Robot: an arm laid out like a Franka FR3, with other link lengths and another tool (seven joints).
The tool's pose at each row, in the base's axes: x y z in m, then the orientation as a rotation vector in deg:
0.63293 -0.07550 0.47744 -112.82 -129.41 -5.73
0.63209 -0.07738 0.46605 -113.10 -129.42 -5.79
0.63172 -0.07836 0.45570 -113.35 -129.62 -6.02
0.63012 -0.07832 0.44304 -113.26 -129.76 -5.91
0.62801 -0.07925 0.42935 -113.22 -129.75 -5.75
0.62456 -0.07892 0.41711 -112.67 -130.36 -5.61
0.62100 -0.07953 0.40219 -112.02 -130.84 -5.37
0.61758 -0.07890 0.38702 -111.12 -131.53 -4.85
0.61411 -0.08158 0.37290 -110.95 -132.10 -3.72
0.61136 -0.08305 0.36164 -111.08 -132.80 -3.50
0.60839 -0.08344 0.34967 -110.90 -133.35 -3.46
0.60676 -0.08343 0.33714 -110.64 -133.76 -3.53
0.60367 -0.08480 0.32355 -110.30 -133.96 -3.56
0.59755 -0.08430 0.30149 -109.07 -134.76 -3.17
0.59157 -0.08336 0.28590 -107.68 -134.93 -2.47
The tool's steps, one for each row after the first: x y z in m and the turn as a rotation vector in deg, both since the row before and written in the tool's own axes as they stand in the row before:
-0.00345 -0.00059 0.01103 -0.16 -0.12 0.13
-0.00246 -0.00007 0.01011 -0.32 -0.15 0.02
-0.00161 -0.00112 0.01261 0.04 -0.08 -0.10
-0.00262 -0.00172 0.01352 0.11 -0.04 -0.01
-0.00099 -0.00290 0.01235 0.05 -0.14 -0.54
-0.00222 -0.00305 0.01488 0.20 -0.06 -0.52
-0.00102 -0.00267 0.01530 0.36 -0.18 -0.72
-0.00402 -0.00325 0.01385 0.40 -0.72 -0.29
-0.00240 -0.00239 0.01118 -0.26 -0.58 -0.23
-0.00127 -0.00244 0.01203 -0.15 -0.26 -0.33
-0.00111 -0.00107 0.01254 -0.11 -0.09 -0.31
-0.00228 -0.00275 0.01354 0.04 0.06 -0.26
-0.00084 -0.00503 0.02232 0.36 -0.05 -0.94
0.00039 -0.00496 0.01597 0.87 0.28 -0.75

